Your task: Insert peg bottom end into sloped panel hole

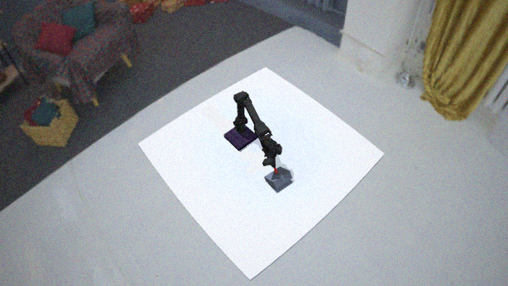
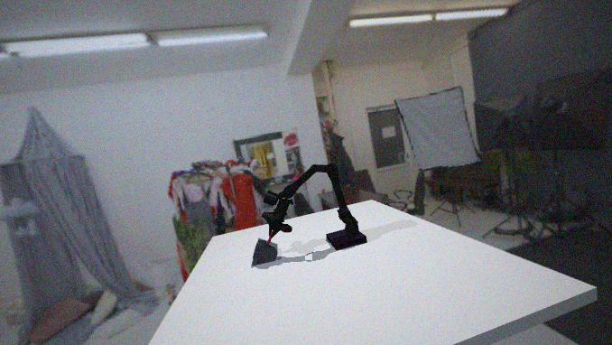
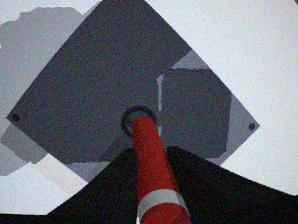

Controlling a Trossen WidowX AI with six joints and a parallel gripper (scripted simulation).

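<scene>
The sloped panel is 70 mm below my gripper tip and 40 mm ahead of it. The rest, counted from my gripper tip: red peg: 10 mm behind, 10 mm above.
</scene>
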